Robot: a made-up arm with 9 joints.
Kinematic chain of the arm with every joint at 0, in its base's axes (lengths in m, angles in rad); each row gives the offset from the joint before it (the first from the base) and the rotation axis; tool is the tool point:
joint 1: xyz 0 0 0.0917 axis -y
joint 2: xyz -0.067 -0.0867 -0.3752 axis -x
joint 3: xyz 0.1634 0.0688 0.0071 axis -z
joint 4: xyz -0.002 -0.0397 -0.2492 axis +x
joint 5: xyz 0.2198 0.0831 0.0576 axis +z
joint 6: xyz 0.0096 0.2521 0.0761 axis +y
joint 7: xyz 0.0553 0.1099 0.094 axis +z
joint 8: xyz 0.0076 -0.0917 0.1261 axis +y
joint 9: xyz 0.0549 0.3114 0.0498 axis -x
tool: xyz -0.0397 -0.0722 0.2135
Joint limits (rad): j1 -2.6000..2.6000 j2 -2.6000..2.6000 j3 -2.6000..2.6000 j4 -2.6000..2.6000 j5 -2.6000..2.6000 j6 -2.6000..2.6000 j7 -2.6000..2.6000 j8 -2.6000..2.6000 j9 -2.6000..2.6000
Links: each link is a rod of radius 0.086 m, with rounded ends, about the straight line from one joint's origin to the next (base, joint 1, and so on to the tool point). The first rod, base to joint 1, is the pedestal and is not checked.
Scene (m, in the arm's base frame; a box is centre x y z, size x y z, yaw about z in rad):
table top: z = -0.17
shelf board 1: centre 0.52 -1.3 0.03 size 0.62 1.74 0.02 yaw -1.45
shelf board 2: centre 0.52 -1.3 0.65 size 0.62 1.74 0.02 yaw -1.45
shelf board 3: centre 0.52 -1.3 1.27 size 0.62 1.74 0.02 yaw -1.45
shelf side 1: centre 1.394 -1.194 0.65 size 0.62 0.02 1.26 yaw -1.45
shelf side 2: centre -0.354 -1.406 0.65 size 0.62 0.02 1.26 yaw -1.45
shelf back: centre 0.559 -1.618 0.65 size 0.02 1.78 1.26 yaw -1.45
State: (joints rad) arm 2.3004 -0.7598 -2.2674 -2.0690 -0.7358 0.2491 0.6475 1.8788 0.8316
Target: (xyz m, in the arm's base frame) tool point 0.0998 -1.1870 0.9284
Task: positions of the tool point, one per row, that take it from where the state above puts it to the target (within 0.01 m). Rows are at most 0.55 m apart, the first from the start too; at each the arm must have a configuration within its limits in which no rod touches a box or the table.
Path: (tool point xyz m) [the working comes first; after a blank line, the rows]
Joints at the target: 2.6000 1.4531 -1.7379 -2.1993 0.0491 0.0691 0.7677 1.6063 1.1201
Straight joint move there: touches shelf board 3.

1: 0.8375 0.9942 0.3677
2: 1.0853 0.8225 0.5027
3: 1.3024 0.5630 0.5653
4: 1.4538 0.2418 0.5527
5: 1.5126 -0.1079 0.4751
6: 1.3396 -0.4426 0.8350
7: 0.9960 -0.7667 1.0617
8: 0.5506 -1.0299 1.0972
9: 0.0998 -1.1870 0.9284

